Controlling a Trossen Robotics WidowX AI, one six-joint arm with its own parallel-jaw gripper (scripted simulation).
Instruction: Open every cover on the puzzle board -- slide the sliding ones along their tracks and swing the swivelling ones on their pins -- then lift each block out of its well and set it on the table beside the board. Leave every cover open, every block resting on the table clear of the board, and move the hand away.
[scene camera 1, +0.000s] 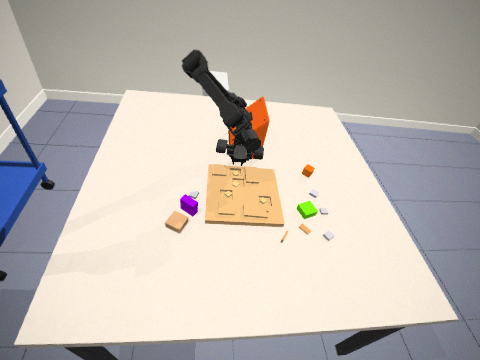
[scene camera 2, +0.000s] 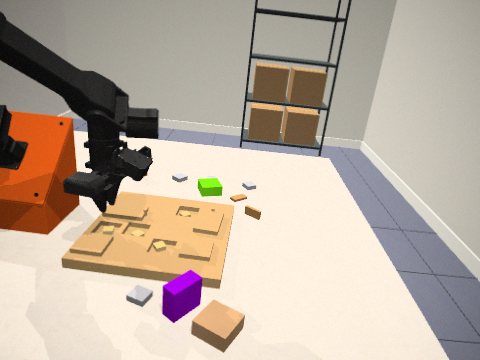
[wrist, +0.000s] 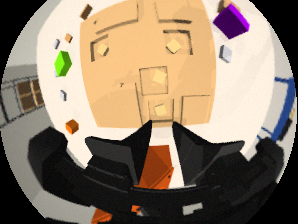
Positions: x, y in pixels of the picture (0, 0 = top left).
The gripper (wrist: 162, 123): 10 cm from the lens. A purple block (wrist: 231, 25): 25 cm from the lens. A tan puzzle board (wrist: 136, 51): 15 cm from the lens. The marked spots on the purple block and the tan puzzle board are 22 cm apart.
